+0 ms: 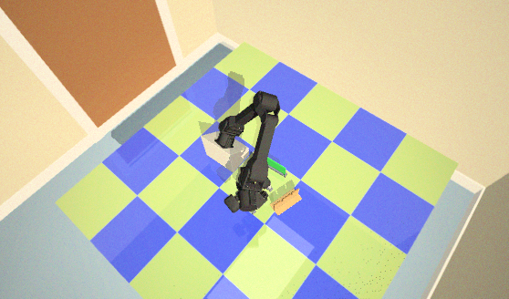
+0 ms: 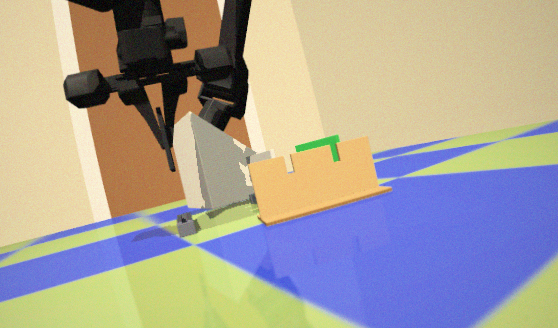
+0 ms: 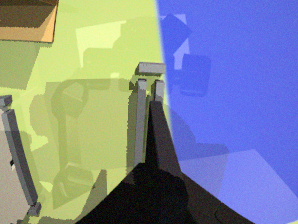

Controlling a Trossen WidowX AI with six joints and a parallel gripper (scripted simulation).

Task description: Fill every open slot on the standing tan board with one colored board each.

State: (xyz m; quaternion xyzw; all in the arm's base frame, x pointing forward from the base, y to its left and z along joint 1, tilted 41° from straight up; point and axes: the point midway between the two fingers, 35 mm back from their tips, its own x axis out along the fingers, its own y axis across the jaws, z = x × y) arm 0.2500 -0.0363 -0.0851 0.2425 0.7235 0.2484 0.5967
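The tan board is 130 mm to the left of my gripper tip, 90 mm ahead of it and 70 mm below it. The rest, counted from my gripper tip: thin black board 30 mm behind; green board 210 mm to the left, 70 mm below, 60 mm behind.
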